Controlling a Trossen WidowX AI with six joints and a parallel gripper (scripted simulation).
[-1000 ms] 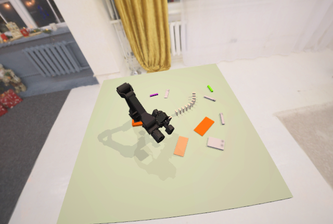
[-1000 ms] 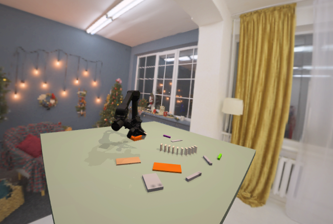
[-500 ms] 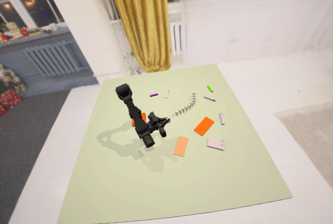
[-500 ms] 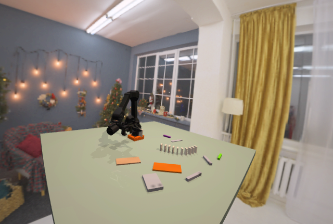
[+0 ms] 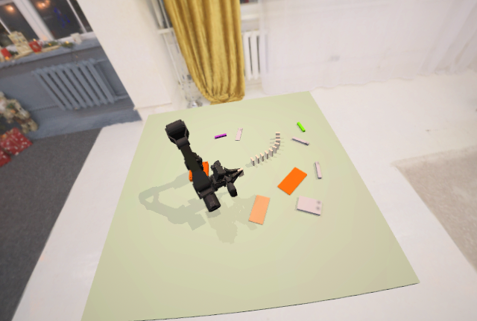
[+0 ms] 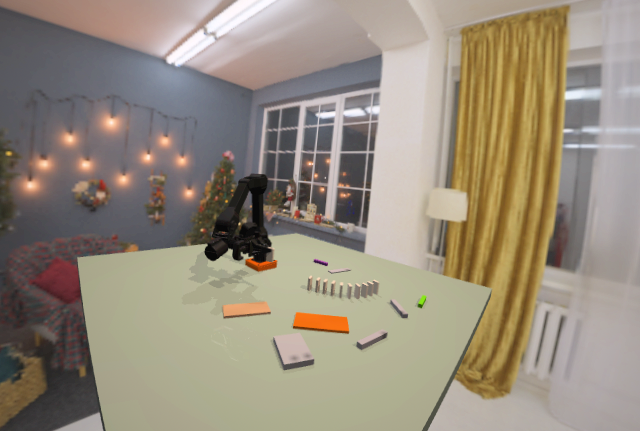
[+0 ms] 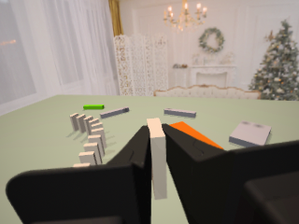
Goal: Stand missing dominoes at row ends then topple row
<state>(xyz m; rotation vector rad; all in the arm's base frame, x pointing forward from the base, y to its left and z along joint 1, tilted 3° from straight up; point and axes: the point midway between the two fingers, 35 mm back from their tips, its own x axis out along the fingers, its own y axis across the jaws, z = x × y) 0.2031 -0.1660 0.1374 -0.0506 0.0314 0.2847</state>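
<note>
Now: the peach plate 4 cm ahead of my gripper tip, 14 cm to the right of it and 16 cm below it. The rest, counted from my gripper tip: pale grey block (27 cm ahead, 18 cm to the right, 15 cm below); then purple stick (7 cm behind, 42 cm to the left, 15 cm below); then orange plate (25 cm ahead, 3 cm to the right, 16 cm below).
</note>
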